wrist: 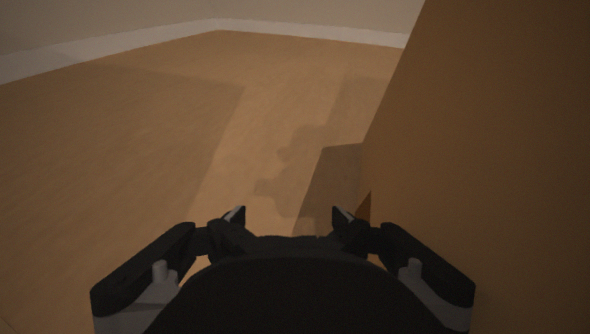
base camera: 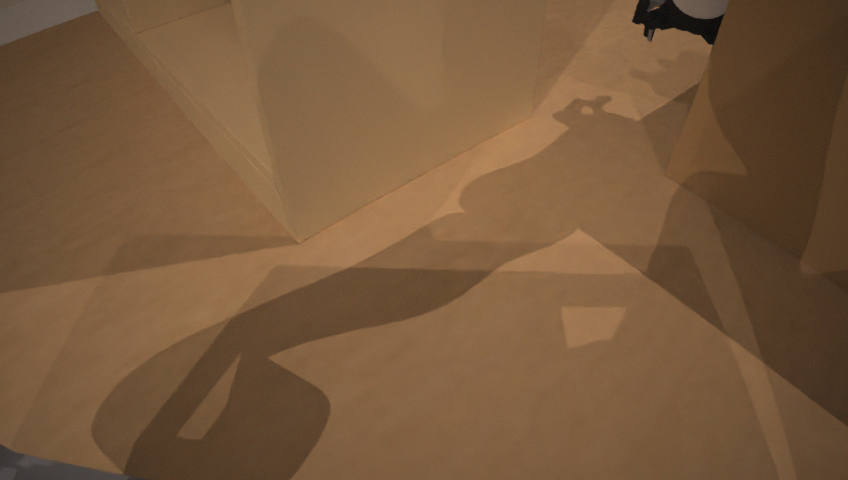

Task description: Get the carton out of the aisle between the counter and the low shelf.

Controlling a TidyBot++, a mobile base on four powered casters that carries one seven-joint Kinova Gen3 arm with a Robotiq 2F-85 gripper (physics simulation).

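Places are measured from the arm's base along level axes (x back, y up, z left), in millimetres.
Where they show: gripper, fingertip midpoint: [wrist: 289, 215] [base camera: 681, 44].
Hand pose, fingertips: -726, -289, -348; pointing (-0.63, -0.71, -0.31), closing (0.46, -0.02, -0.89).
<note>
After its pixels a point has its place, as x, y, z.
My gripper [base camera: 681, 27] @(-726, -289, -348) [wrist: 289, 215] @(-726, -289, -348) is open, with nothing between its fingers. In the base view it is at the top right, partly hidden behind a tall brown body [base camera: 767, 113] @(-492, -263, -341) [wrist: 480, 130] @(-679, -183, -430). In the wrist view this body rises close along the right side, with a dark patch low on its face near the right finger. I cannot tell whether it is the counter or the carton. The pale low shelf [base camera: 357, 130] @(-479, -299, 74) stands at the upper left of the base view, with its open side facing left. No other carton-like thing can be made out.
A strip of floor [base camera: 476, 160] @(-566, -396, -48) runs between the pale shelf and the brown body, crossed by shadows of the arm and gripper. White skirting [base camera: 35, 20] @(-1226, -364, 1138) [wrist: 150, 34] @(-2387, -341, -86) runs along the walls beyond. A grey edge [base camera: 53, 466] @(-173, -396, 299) shows at the bottom left.
</note>
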